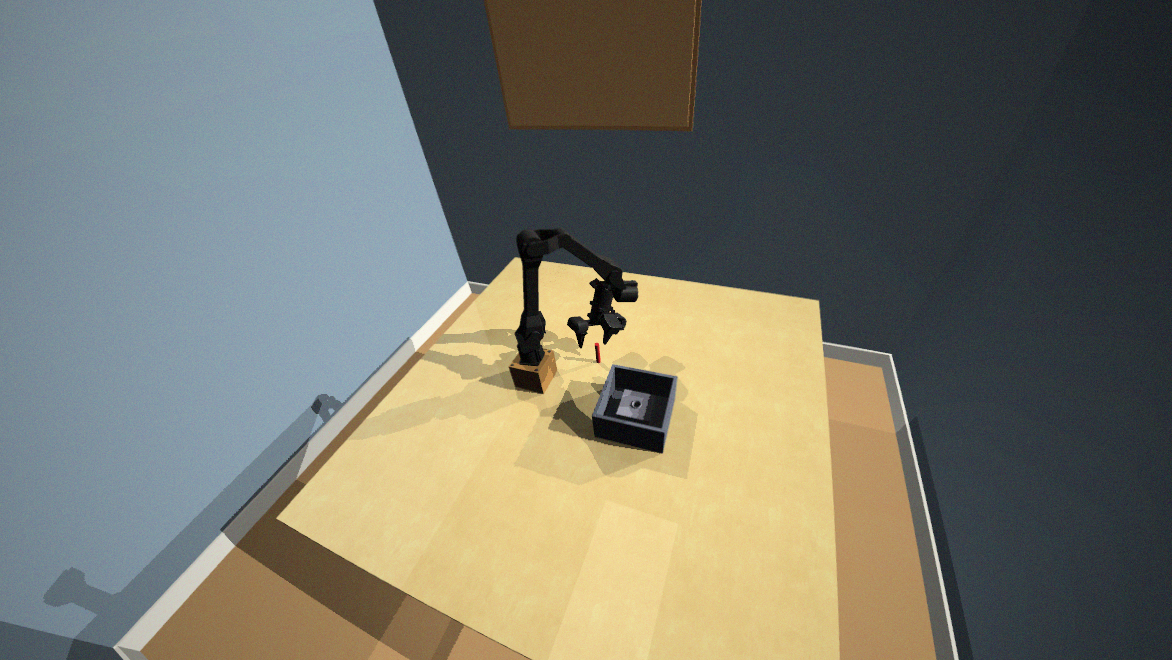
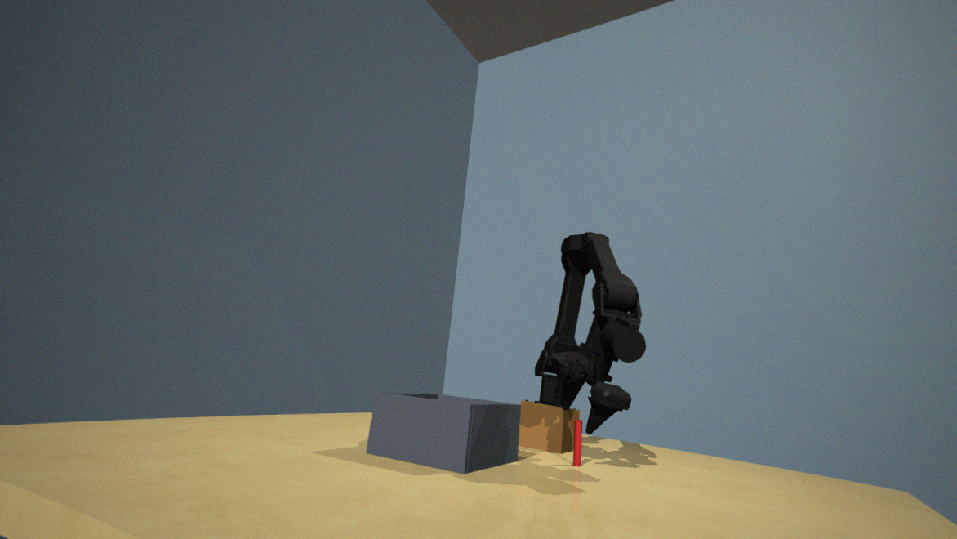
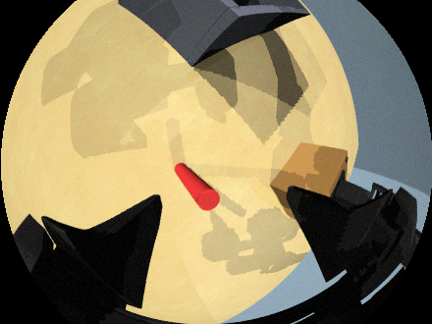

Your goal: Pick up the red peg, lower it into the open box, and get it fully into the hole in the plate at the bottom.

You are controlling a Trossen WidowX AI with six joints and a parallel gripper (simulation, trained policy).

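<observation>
My gripper tip is now 10 mm short of the red peg, 10 mm to the right of it and 40 mm above it. Round my gripper tip: light grey plate 170 mm ahead, 190 mm to the right, 30 mm below; grey box 170 mm ahead, 190 mm to the right, 50 mm below.
</observation>
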